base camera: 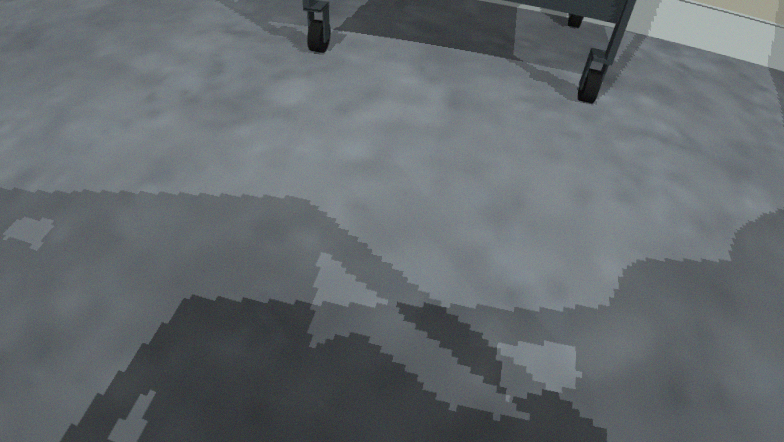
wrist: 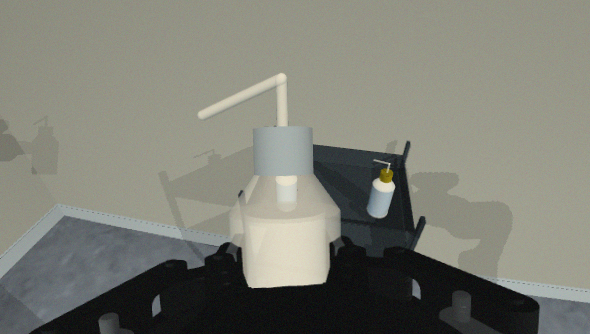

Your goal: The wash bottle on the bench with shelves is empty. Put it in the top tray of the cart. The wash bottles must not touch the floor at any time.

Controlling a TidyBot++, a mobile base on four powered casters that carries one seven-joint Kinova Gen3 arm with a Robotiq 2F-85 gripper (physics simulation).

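Places are measured from the arm's base along level axes (x left, y up, z ahead), in metres.
Where they show: gripper, fingertip midpoint: (wrist: 285,247).
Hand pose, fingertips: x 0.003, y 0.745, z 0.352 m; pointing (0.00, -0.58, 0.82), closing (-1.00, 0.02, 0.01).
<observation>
After its pixels a point has its place.
A white wash bottle with a grey-blue cap (wrist: 283,151) @(x 0.003, y 0.805, z 0.364 m) and a bent spout stands upright between the fingers in the wrist view. My gripper (wrist: 285,247) @(x 0.003, y 0.745, z 0.352 m) is shut on its body. The dark cart (base camera: 618,35) @(x -0.317, y -0.278, z 0.671 m) (wrist: 345,175) @(x -0.208, y 0.266, z 0.987 m) shows beyond and below the bottle in the wrist view; its lower edge and wheels show at the top of the base view. A second wash bottle (wrist: 381,197) @(x -0.260, y 0.346, z 0.795 m), with a yellow cap and a bluish body, stands in the cart's tray near the right side. The held bottle hides the cart's left part.
Cart wheels (base camera: 318,36) @(x 0.091, y -0.361, z 0.778 m) (base camera: 590,85) @(x -0.306, y -0.360, z 0.677 m) stand on the grey floor (base camera: 384,137) @(x -0.013, y -0.397, z 0.571 m). A beige wall (wrist: 150,75) @(x 0.457, y 0.518, z 1.260 m) rises behind the cart, with a pale baseboard (wrist: 125,224) @(x 0.891, y -0.362, z 1.355 m) along its foot. Shadows of the arm, a bottle and the cart lie on the wall.
</observation>
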